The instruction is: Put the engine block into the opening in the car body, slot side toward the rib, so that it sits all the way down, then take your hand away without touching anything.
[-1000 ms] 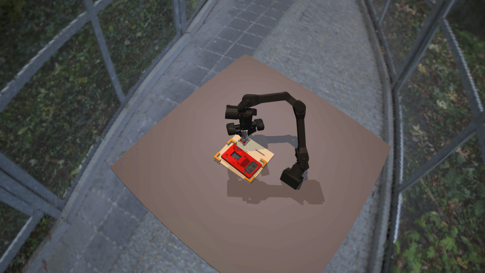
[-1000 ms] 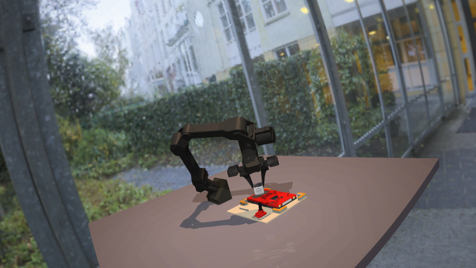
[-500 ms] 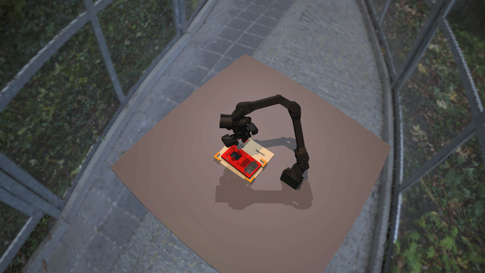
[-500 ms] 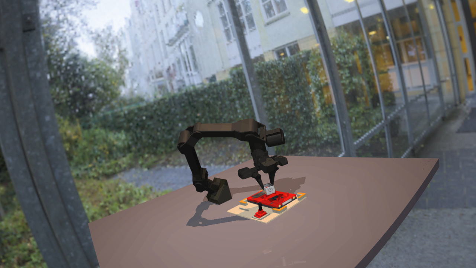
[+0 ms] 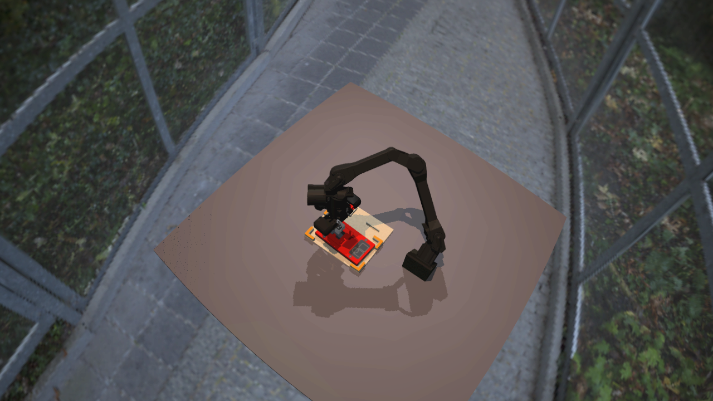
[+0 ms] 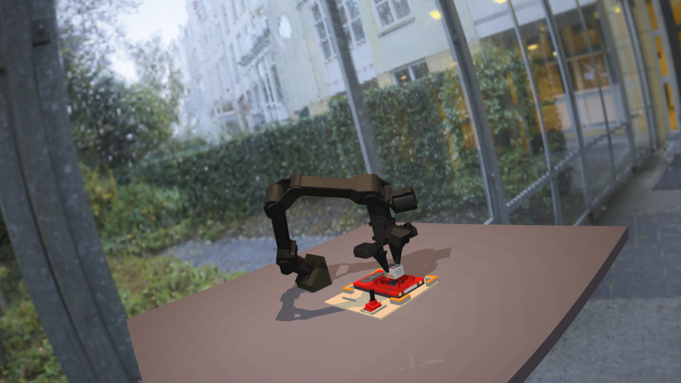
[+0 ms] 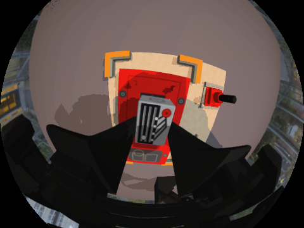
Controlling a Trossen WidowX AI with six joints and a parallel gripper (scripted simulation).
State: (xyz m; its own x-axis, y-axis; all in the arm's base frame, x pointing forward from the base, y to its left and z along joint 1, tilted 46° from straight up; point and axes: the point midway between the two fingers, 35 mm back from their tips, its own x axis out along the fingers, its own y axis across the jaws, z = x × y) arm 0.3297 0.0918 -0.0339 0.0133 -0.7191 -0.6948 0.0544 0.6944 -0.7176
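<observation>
Now: the grey engine block 1 cm below my gripper tip.
</observation>
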